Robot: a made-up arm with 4 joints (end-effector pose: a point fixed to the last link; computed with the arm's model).
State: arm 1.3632 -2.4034 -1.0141 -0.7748
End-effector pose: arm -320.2 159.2 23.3 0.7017 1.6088 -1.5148
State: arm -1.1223 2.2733 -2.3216 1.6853
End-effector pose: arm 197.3 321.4 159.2 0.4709 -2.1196 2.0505
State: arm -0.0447 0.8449 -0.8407 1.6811
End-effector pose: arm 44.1 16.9 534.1 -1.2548 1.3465 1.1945
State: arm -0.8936 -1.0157 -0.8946 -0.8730
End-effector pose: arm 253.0 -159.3 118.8 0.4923 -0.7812 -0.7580
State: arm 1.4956 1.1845 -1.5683 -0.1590
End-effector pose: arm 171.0 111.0 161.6 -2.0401 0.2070 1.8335
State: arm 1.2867 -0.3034 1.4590 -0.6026
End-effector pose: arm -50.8 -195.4 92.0 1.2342 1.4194 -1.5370
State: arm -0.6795 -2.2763 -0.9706 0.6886
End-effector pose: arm 296.2 99.3 -166.3 1.0272 -1.0107 1.0126
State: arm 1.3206 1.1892 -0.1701 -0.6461
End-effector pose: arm 182.5 81.2 149.8 -1.3833 0.6554 0.3792
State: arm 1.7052 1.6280 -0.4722 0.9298
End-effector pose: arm 240.7 261.2 142.6 1.0752 -1.8557 -2.2950
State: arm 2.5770 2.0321 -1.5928 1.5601
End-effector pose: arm -58.3 435.8 187.8 0.7874 -0.0597 -1.3705
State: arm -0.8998 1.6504 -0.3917 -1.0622
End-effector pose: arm -22.3 199.0 364.2 -1.5145 -1.6192 -1.5450
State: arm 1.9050 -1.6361 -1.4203 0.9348
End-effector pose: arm -353.9 -167.4 297.3 0.9942 1.6426 0.4284
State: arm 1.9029 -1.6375 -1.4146 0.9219
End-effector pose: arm -354.8 -165.6 297.2 0.9859 1.6427 0.4142
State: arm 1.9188 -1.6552 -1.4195 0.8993
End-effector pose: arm -355.5 -158.8 304.4 0.9783 1.6604 0.3804
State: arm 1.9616 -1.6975 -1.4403 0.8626
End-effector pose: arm -354.9 -144.1 322.4 0.9706 1.7044 0.3174
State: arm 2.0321 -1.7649 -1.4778 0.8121
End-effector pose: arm -350.5 -121.4 351.3 0.9598 1.7763 0.2252
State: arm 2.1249 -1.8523 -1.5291 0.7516
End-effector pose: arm -339.3 -92.0 387.5 0.9421 1.8713 0.1103
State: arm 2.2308 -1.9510 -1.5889 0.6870
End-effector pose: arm -319.8 -58.7 425.7 0.9151 1.9802 -0.0161
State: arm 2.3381 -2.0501 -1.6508 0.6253
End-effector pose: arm -293.7 -25.6 459.9 0.8801 2.0909 -0.1398
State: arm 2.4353 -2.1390 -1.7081 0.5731
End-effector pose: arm -265.3 3.7 486.3 0.8424 2.1910 -0.2474
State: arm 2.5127 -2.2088 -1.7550 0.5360
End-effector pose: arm -240.2 26.0 503.7 0.8104 2.2697 -0.3281
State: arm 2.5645 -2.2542 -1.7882 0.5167
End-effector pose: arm -222.4 39.8 513.6 0.7917 2.3213 -0.3758
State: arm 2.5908 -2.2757 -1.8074 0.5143
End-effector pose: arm -213.1 45.6 518.2 0.7890 2.3457 -0.3922
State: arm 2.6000 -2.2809 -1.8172 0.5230
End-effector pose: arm -209.8 45.9 519.9 0.7977 2.3523 -0.3874
